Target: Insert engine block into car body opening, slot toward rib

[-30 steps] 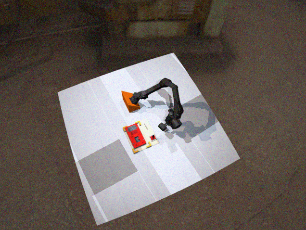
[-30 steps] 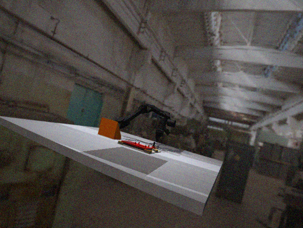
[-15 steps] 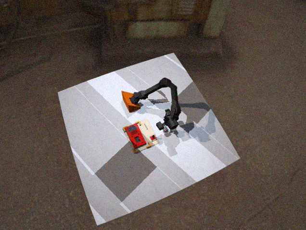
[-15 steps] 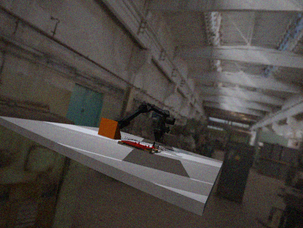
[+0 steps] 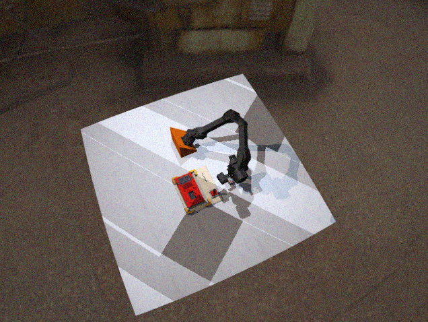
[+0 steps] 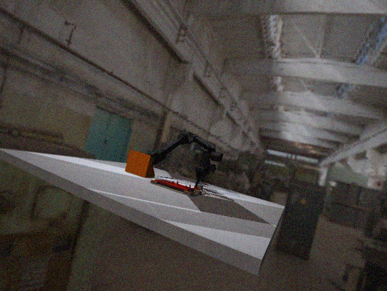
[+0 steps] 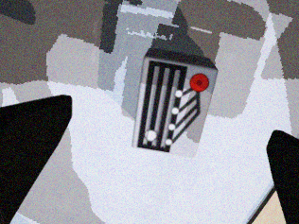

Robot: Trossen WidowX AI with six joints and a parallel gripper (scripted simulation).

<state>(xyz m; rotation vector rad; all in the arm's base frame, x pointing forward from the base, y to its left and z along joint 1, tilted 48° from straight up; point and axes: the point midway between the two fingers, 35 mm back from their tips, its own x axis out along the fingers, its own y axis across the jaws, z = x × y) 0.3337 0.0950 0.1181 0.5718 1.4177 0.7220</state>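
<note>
Right now my gripper tip is 30 mm above the grey engine block.
</note>
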